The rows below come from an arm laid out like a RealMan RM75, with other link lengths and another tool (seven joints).
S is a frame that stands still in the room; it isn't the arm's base.
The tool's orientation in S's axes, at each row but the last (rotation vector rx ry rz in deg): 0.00, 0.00, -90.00; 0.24, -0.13, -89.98; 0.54, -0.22, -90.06; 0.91, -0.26, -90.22; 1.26, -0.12, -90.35; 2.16, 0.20, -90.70; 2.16, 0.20, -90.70; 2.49, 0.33, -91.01; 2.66, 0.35, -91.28
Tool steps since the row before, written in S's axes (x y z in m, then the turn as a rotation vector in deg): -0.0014, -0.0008, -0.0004, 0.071, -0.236, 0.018; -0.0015, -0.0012, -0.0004, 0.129, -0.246, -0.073; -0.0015, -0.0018, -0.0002, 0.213, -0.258, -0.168; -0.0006, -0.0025, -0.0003, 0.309, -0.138, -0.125; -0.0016, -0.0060, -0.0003, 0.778, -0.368, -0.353; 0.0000, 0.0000, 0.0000, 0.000, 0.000, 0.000; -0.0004, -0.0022, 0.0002, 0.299, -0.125, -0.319; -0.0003, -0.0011, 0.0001, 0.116, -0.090, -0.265; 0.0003, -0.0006, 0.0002, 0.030, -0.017, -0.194
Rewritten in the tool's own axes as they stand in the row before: 0.0008, -0.0014, -0.0004, 0.236, 0.071, 0.018; 0.0012, -0.0015, -0.0004, 0.246, 0.129, -0.073; 0.0018, -0.0015, -0.0002, 0.258, 0.212, -0.169; 0.0025, -0.0006, -0.0003, 0.138, 0.308, -0.128; 0.0060, -0.0016, -0.0002, 0.368, 0.775, -0.360; 0.0000, 0.0000, 0.0000, 0.000, 0.000, 0.000; 0.0022, -0.0004, 0.0003, 0.130, 0.294, -0.322; 0.0011, -0.0003, 0.0001, 0.096, 0.111, -0.265; 0.0006, 0.0003, 0.0002, 0.023, 0.025, -0.194
